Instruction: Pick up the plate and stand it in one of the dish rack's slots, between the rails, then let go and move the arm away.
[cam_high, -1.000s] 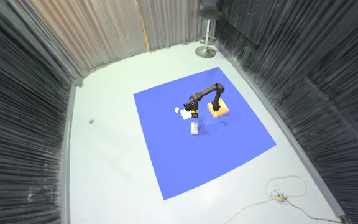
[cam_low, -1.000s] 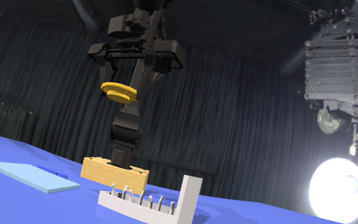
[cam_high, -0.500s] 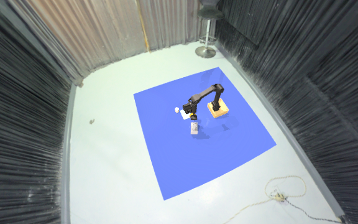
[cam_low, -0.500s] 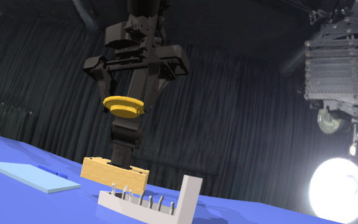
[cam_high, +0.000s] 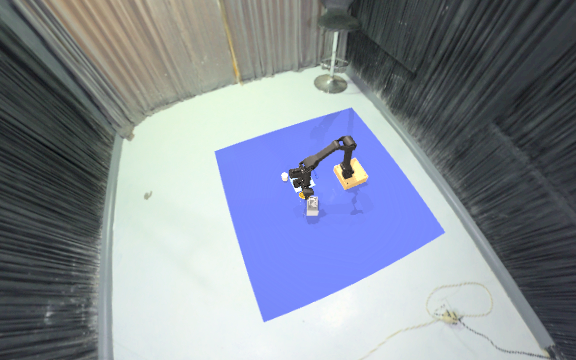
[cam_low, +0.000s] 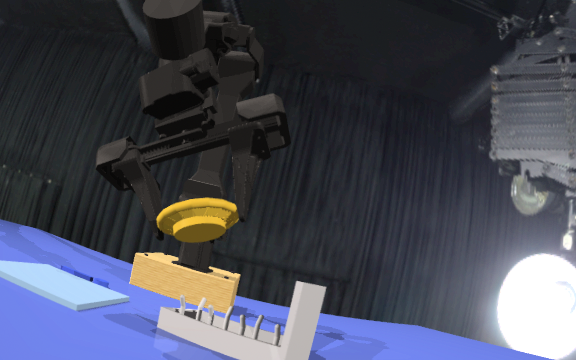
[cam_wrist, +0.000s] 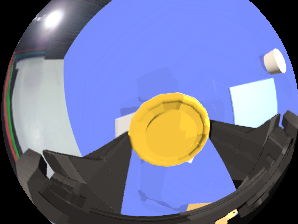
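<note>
Now: gripper tip 4 cm past the dish rack, 4 cm to the right of it and 8 cm above it. The rest, counted from my gripper tip: yellow plate: 1 cm above; then small white cup: 7 cm ahead, 22 cm to the right, 8 cm below; then light blue flat pad: 4 cm behind, 16 cm to the right, 10 cm below.
</note>
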